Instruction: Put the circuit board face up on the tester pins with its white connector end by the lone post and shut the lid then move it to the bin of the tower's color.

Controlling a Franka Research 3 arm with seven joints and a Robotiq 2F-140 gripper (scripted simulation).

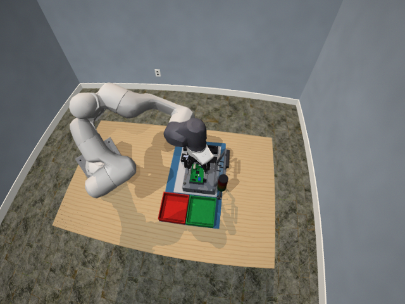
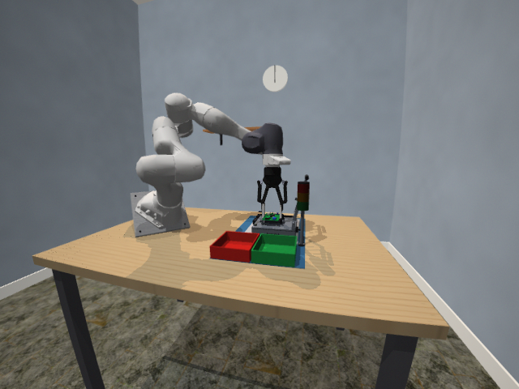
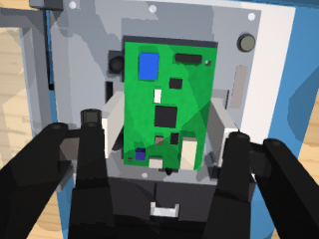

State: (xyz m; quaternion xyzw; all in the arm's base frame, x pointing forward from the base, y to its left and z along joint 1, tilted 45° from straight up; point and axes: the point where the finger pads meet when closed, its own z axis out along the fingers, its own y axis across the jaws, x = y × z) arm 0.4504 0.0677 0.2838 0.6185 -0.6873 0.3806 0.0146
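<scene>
The green circuit board lies 20 mm below my hand. From my hand the other things lie so: tester plate: 40 mm below, 10 mm ahead; clear lid: 120 mm ahead, 80 mm above, 30 mm to the right; green bin: 210 mm to the right, 90 mm below, 10 mm behind.
</scene>
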